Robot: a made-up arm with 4 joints. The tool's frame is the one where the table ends. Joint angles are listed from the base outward.
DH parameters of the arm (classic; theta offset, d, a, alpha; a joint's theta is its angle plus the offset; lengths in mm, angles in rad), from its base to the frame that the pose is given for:
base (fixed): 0.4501 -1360.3 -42 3.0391
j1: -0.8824 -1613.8 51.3 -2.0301
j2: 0.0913 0.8 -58 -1.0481
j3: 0.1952 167.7 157 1.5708
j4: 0 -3 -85 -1.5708
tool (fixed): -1.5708 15 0 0
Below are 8 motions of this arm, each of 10 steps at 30 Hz.
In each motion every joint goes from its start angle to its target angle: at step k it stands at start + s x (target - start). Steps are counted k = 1, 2, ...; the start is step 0. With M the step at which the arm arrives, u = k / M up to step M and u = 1 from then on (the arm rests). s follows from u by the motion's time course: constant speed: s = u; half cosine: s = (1 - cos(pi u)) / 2; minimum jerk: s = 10 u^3 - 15 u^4 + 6 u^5.
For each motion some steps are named. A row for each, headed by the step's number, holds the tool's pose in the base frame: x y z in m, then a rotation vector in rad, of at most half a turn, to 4 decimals.
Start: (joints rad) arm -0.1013 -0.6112 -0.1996 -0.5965
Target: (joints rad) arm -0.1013 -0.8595 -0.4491 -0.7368
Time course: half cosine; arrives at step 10
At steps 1, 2, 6, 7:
1: -0.0596 0.3240 0.4176 -1.1340 0.1560 -0.3977
2: -0.0562 0.3265 0.4156 -1.1586 0.1621 -0.4248
6: -0.0287 0.3421 0.3993 -1.3485 0.2096 -0.6415
7: -0.0217 0.3450 0.3951 -1.3945 0.2213 -0.6967

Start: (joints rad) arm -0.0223 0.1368 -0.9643 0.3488
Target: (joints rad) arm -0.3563 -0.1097 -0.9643 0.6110
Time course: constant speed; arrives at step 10
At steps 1, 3, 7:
1: -0.0527 0.1585 0.3906 0.4424 -0.1260 -0.8511
3: -0.0531 0.1689 0.3863 0.4460 -0.1471 -0.8055
7: -0.0562 0.1886 0.3769 0.4580 -0.1901 -0.7085

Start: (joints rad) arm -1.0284 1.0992 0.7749 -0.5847
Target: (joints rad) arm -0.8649 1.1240 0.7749 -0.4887
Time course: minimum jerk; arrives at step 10
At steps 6, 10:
6: -0.0017 0.0135 0.3474 0.8506 -0.5414 1.8618
10: -0.0077 0.0097 0.3444 0.8560 -0.5384 1.8296

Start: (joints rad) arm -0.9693 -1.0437 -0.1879 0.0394
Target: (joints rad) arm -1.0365 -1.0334 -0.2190 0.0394
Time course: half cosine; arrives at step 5
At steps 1, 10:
1: -0.2082 0.3069 0.3355 -0.8580 -0.2709 0.2490
10: -0.2162 0.3009 0.3371 -0.8405 -0.3008 0.2877

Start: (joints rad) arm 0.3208 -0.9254 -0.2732 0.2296
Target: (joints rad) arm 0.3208 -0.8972 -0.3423 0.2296
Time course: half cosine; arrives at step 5
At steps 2, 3, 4, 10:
2: 0.0046 0.2573 0.3533 -0.5747 0.0255 -1.0457
3: 0.0046 0.2557 0.3545 -0.5706 0.0141 -1.0608
4: 0.0046 0.2545 0.3555 -0.5671 0.0049 -1.0730
10: 0.0046 0.2540 0.3559 -0.5658 0.0015 -1.0777

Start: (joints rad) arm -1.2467 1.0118 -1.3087 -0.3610
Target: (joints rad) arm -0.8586 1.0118 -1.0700 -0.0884
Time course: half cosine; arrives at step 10
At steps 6, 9, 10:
6: 0.0221 0.1600 0.3639 0.3219 0.6992 0.3721
9: 0.0143 0.1416 0.3625 0.4770 0.6526 0.2996
10: 0.0137 0.1403 0.3624 0.4886 0.6486 0.2943

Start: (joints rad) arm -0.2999 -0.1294 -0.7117 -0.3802
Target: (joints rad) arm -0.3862 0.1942 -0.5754 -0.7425
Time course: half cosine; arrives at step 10
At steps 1, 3, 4, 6, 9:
1: -0.0706 0.2258 0.4498 -0.5061 0.0797 -0.4648
3: -0.0721 0.2210 0.4559 -0.5245 0.0967 -0.3907
4: -0.0731 0.2170 0.4604 -0.5388 0.1062 -0.3334
6: -0.0749 0.2077 0.4697 -0.5706 0.1160 -0.2055
9: -0.0762 0.1972 0.4782 -0.6026 0.1100 -0.0731

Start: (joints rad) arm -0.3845 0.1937 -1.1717 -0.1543
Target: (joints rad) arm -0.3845 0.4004 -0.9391 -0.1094
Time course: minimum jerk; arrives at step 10
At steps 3, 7, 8, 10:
3: -0.0417 0.1554 0.4285 -0.0048 0.1760 -0.6273
7: -0.0461 0.1429 0.4226 0.1386 0.1980 -0.4008
8: -0.0467 0.1407 0.4216 0.1618 0.2004 -0.3657
10: -0.0471 0.1396 0.4210 0.1747 0.2016 -0.3464

